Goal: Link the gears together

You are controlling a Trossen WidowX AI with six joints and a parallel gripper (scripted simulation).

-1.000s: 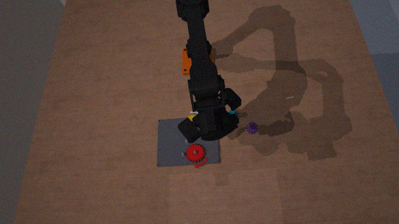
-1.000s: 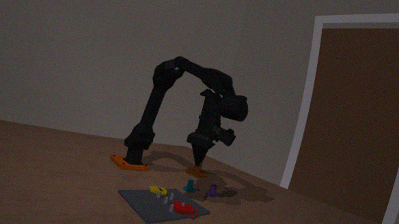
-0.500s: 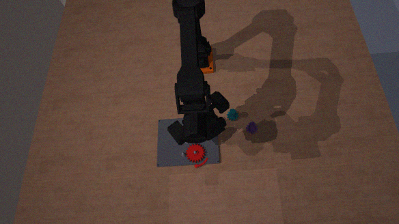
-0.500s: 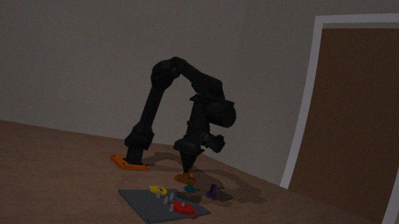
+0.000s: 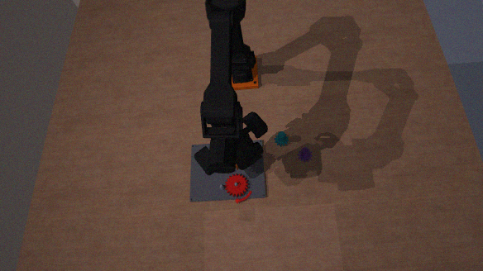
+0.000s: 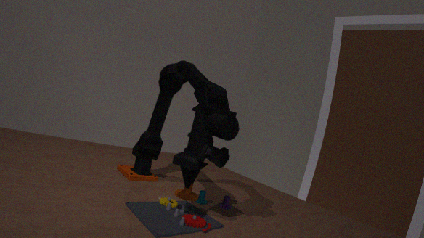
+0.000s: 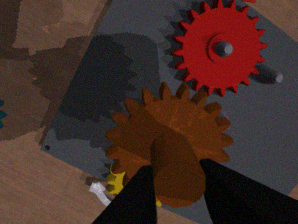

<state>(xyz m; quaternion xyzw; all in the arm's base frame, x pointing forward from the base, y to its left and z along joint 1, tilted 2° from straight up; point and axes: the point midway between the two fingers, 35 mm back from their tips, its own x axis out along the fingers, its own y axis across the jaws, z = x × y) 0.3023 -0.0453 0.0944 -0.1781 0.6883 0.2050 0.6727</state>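
The orange gear is 1 cm below my gripper tip. Round my gripper tip: white arrow (8 cm below, 8 cm behind, 1 cm to the left); yellow striped gear (7 cm below, 6 cm behind, 1 cm to the right); red gear (7 cm below, 6 cm ahead, 1 cm to the right).
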